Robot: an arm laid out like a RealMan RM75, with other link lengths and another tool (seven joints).
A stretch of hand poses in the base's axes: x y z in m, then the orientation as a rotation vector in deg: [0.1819, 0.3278, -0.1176, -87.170, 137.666, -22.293]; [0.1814, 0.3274, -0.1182, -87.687, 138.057, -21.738]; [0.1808, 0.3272, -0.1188, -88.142, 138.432, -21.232]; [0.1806, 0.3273, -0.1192, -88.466, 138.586, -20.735]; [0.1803, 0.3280, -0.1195, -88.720, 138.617, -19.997]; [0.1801, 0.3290, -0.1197, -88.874, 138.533, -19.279]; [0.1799, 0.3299, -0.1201, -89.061, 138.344, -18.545]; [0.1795, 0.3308, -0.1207, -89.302, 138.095, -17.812]
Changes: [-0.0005, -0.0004, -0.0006, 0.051, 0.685, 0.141]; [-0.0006, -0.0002, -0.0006, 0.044, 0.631, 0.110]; [-0.0002, 0.0001, -0.0004, 0.152, 0.404, 0.144]; [-0.0003, 0.0007, -0.0003, 0.366, 0.347, 0.188]; [-0.0002, 0.0010, -0.0002, 0.424, 0.211, 0.187]; [-0.0002, 0.0009, -0.0004, 0.456, 0.159, 0.253]; [-0.0004, 0.0009, -0.0006, 0.456, 0.145, 0.308]
